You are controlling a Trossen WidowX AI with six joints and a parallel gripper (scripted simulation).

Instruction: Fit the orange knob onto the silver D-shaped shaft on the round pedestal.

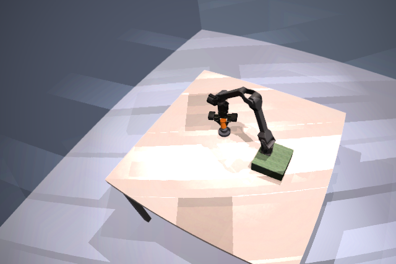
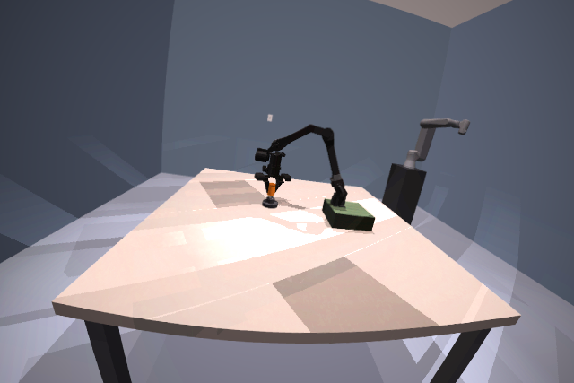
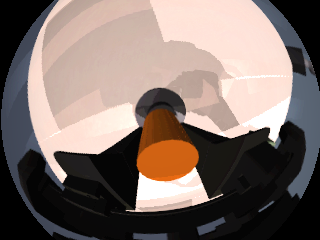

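My gripper tip is now 40 mm above the round pedestal. The rest, counted from my gripper tip: orange knob 30 mm above.
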